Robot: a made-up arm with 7 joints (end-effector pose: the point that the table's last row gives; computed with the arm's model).
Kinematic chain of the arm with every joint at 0, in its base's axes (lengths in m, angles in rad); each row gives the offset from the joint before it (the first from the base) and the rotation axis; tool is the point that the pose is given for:
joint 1: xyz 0 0 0.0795 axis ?
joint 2: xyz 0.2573 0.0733 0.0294 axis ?
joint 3: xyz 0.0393 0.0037 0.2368 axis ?
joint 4: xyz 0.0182 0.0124 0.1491 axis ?
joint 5: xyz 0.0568 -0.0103 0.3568 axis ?
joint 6: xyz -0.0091 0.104 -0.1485 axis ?
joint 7: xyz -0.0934 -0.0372 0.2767 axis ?
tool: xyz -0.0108 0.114 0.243
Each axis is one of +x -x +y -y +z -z.
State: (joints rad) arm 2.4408 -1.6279 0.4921 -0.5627 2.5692 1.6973 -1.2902
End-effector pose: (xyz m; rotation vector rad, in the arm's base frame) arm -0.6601 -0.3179 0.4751 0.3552 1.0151 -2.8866
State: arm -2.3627 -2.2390 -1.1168 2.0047 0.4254 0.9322 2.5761
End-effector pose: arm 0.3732 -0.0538 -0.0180 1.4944 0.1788 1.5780
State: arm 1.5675 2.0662 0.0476 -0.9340 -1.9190 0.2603 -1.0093
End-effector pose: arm 0.8568 -0.3551 -0.6941 1.7920 2.1462 0.2854
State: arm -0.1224 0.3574 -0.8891 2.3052 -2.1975 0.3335 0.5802
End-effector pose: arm 0.1305 -0.2378 -0.0741 0.9240 -2.2443 0.9603
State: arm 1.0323 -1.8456 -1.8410 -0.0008 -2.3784 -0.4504 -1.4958
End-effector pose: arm -0.7503 -0.7650 -0.2024 0.3420 -1.6843 1.1028
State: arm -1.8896 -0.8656 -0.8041 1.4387 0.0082 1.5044 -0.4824
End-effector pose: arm 0.1656 -0.0108 0.6950 1.0220 -0.0481 -0.2826
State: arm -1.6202 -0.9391 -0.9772 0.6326 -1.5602 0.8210 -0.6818
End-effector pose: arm 0.4669 -0.2732 0.1210 1.9598 -0.9678 1.2222
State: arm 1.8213 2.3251 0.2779 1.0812 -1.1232 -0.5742 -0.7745
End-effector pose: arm 0.9373 -0.7075 -0.0961 1.0177 1.5205 -0.0692
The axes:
joint 1: -z
joint 2: -x
joint 3: +z
joint 4: +x
joint 5: -z
joint 6: -y
joint 7: -z

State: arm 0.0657 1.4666 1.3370 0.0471 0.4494 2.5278 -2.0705
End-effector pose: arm 0.2058 0.1199 0.1528 1.1593 0.9817 -2.0530
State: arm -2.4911 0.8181 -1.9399 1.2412 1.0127 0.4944 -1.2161
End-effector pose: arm -0.5219 -0.7577 0.6072 1.3246 -0.7383 0.7456
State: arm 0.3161 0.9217 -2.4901 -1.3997 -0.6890 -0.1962 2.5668
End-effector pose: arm 0.6126 -0.1313 0.9337 0.7949 -0.0949 1.0876
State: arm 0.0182 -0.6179 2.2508 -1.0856 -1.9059 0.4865 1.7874
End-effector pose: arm -0.1645 -0.6440 0.7280 -0.2032 -1.2040 1.8494
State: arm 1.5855 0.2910 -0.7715 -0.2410 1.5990 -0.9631 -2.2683
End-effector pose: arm 0.2488 -0.2314 1.1965 -0.2088 -0.5814 -1.5622
